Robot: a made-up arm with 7 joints.
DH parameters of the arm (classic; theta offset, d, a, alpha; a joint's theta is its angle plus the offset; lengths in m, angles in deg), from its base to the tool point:
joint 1: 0 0.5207 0 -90
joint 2: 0 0 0 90
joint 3: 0 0.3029 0.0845 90
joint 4: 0 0 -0.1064 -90
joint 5: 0 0.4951 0 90
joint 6: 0 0 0.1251 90
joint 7: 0 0 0 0
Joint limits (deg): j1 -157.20..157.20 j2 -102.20..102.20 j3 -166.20..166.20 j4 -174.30..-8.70 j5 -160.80..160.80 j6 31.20..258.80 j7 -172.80..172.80
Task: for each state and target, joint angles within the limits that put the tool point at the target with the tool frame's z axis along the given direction. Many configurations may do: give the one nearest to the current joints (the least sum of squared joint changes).
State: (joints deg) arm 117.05 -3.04 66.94 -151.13 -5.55 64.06 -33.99
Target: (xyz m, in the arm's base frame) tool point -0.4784 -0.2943 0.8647 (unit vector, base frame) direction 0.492 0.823 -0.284
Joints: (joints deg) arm 138.20 -45.58 60.50 -110.90 -33.00 46.92 -33.99
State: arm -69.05 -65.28 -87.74 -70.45 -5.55 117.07 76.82
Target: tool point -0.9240 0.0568 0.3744 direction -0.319 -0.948 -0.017
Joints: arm -24.06 -98.35 -93.00 -39.06 1.49 123.79 76.82
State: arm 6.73 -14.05 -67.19 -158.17 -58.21 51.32 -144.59
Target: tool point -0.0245 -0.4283 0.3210 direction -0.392 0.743 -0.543
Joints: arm -19.38 -31.58 -89.16 -157.67 -53.52 84.72 -144.59
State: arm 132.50 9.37 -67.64 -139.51 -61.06 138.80 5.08
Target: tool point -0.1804 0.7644 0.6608 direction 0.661 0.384 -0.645
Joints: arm 139.76 24.66 -46.16 -97.73 -37.62 129.23 5.08
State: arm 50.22 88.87 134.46 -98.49 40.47 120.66 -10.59
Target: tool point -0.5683 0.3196 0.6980 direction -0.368 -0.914 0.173
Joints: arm 64.26 72.48 106.96 -125.29 34.03 124.75 -10.59
